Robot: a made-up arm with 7 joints. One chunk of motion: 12 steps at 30 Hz.
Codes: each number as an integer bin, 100 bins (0 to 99) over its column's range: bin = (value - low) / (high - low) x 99, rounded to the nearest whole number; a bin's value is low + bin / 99 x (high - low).
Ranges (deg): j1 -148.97..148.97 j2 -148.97..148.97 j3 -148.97..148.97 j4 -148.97..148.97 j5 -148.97..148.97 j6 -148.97..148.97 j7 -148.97..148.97
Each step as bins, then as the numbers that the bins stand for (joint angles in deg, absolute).
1 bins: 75 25 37 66 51 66 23
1 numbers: 76.74 -73.73 -37.62 49.66 4.51 49.66 -79.75
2 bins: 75 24 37 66 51 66 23
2 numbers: 76.74 -76.74 -37.62 49.66 4.51 49.66 -79.75
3 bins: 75 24 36 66 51 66 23
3 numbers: 76.74 -76.74 -40.63 49.66 4.51 49.66 -79.75
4 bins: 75 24 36 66 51 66 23
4 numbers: 76.74 -76.74 -40.63 49.66 4.51 49.66 -79.75
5 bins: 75 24 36 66 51 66 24
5 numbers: 76.74 -76.74 -40.63 49.66 4.51 49.66 -76.74
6 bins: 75 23 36 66 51 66 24
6 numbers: 76.74 -79.75 -40.63 49.66 4.51 49.66 -76.74
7 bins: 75 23 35 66 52 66 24
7 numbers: 76.74 -79.75 -43.64 49.66 7.52 49.66 -76.74
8 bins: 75 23 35 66 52 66 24
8 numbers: 76.74 -79.75 -43.64 49.66 7.52 49.66 -76.74
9 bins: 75 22 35 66 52 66 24
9 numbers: 76.74 -82.76 -43.64 49.66 7.52 49.66 -76.74
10 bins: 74 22 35 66 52 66 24
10 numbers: 73.73 -82.76 -43.64 49.66 7.52 49.66 -76.74
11 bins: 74 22 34 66 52 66 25
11 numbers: 73.73 -82.76 -46.65 49.66 7.52 49.66 -73.73
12 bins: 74 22 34 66 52 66 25
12 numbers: 73.73 -82.76 -46.65 49.66 7.52 49.66 -73.73
